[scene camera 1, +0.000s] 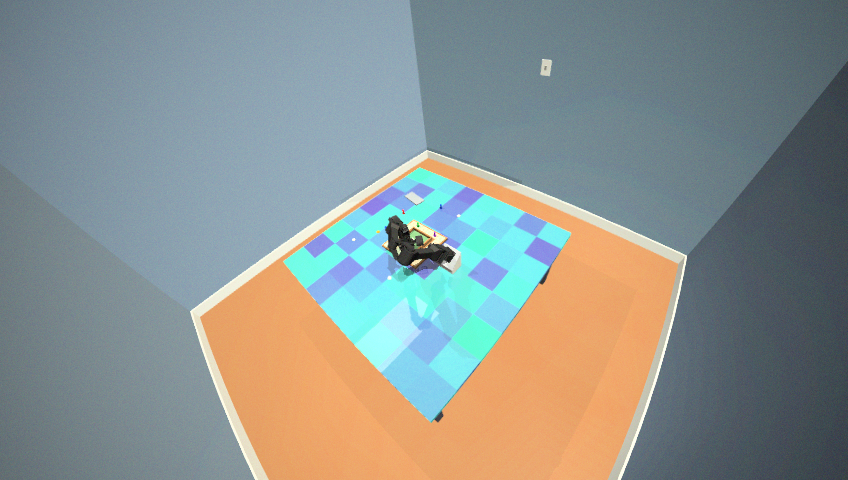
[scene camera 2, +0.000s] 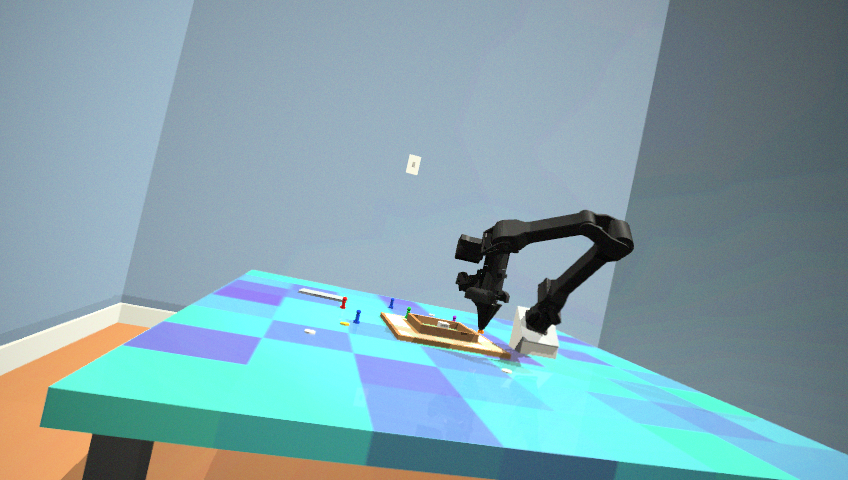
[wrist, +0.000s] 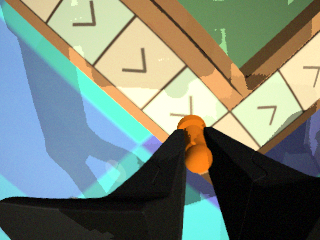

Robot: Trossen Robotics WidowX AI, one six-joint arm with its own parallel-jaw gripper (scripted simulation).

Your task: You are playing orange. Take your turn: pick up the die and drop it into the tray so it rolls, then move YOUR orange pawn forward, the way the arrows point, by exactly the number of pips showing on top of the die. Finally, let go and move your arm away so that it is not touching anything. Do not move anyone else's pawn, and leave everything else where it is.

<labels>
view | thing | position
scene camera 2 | gripper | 481, 329
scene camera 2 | pale arrow square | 400, 325
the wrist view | gripper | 193, 136
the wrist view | orange pawn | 198, 158
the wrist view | pale arrow square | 129, 55
</labels>
